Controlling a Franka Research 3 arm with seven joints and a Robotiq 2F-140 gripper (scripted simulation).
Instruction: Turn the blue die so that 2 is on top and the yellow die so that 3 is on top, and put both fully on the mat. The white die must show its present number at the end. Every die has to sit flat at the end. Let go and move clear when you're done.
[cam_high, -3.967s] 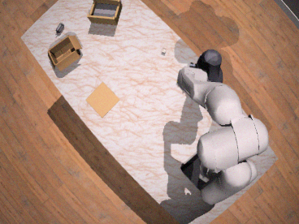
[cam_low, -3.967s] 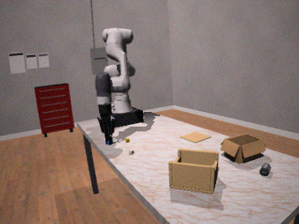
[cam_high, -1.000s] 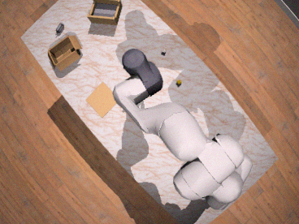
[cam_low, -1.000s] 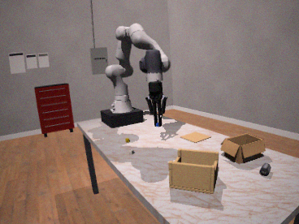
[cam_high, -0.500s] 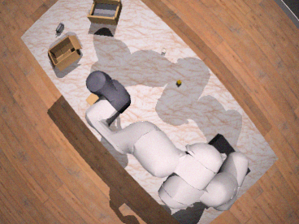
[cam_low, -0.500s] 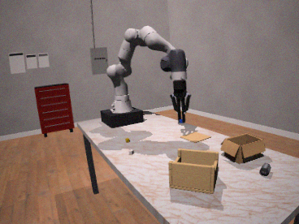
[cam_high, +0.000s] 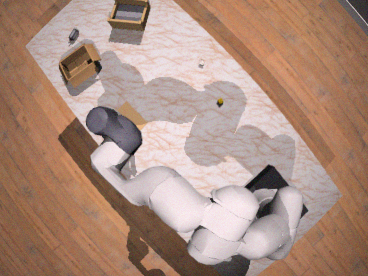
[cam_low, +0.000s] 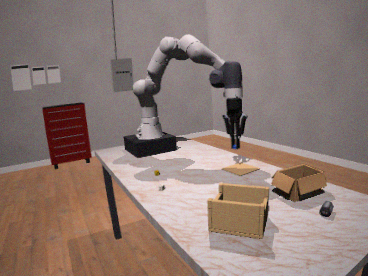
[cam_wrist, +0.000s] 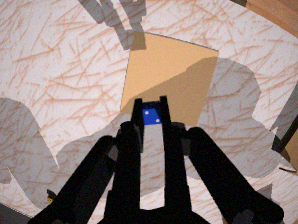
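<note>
The tan mat lies 3 cm ahead of my hand, 1 cm to the left of it and 14 cm below it. From my hand the other things lie so: yellow die (18 cm behind, 36 cm to the right, 13 cm below); cardboard box (39 cm ahead, 10 cm below); blue die (2 cm below).
</note>
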